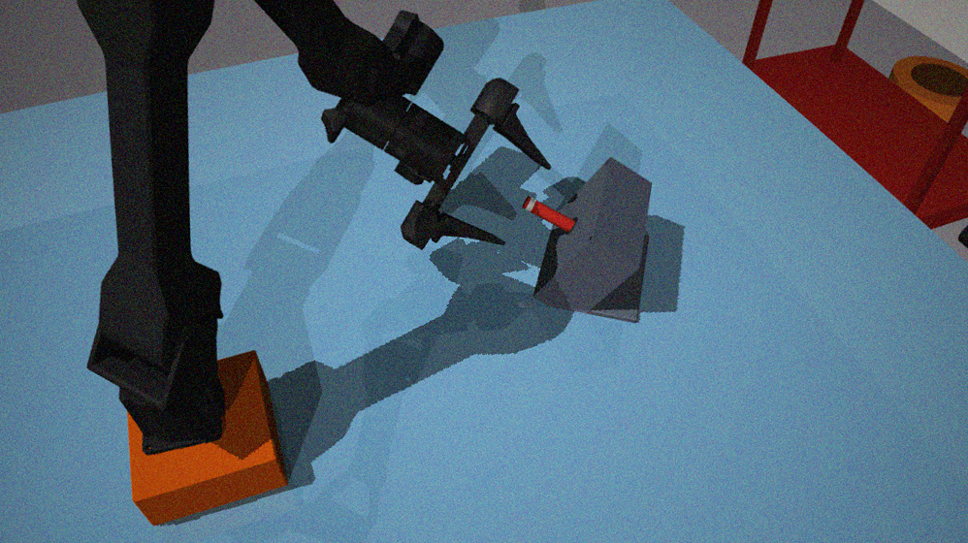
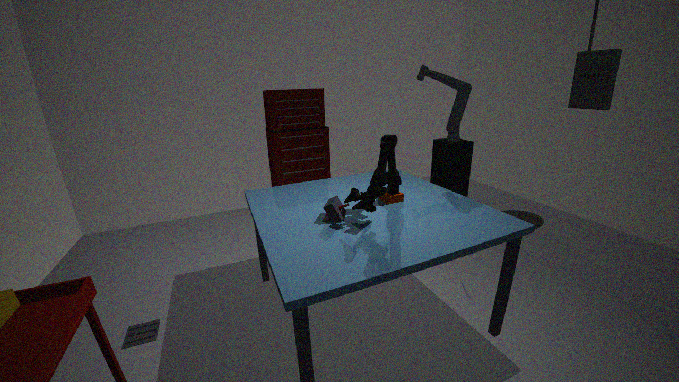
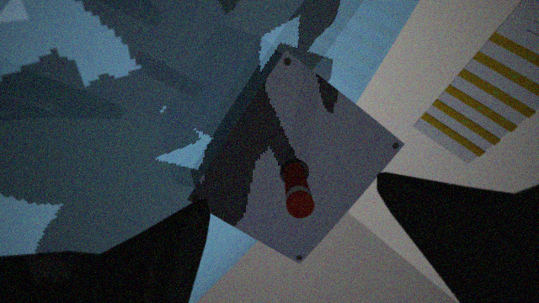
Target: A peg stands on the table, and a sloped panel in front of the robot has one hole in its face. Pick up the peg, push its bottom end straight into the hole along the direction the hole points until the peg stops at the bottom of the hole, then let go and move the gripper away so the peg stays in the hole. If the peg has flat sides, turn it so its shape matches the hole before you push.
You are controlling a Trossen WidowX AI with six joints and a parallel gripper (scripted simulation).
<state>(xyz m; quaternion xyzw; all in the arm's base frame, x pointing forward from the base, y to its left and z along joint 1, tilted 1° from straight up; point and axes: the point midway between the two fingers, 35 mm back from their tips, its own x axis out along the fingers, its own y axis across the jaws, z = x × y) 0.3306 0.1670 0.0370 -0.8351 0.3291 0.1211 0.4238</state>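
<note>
My gripper tip is now 20 mm short of the red peg and 10 mm to the left of it. From my gripper tip the other things lie so: grey sloped panel: 60 mm ahead, 40 mm to the right, 30 mm below.
</note>
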